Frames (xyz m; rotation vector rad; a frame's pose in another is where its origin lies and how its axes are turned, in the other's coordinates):
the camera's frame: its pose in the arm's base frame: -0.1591 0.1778 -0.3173 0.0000 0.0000 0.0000
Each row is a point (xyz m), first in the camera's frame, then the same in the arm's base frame.
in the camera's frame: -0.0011 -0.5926 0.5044
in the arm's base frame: -0.1602 -0.4148 0.1871
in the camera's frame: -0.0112 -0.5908 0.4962
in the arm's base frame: -0.1703 -0.4130 0.1789
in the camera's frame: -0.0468 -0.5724 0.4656
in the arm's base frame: -0.2059 -0.3946 0.1483
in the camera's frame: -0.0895 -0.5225 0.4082
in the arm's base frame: -0.2486 -0.3447 0.0909
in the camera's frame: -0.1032 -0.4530 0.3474
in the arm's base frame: -0.2623 -0.2752 0.0301
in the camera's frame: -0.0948 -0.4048 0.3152
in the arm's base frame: -0.2539 -0.2270 -0.0021
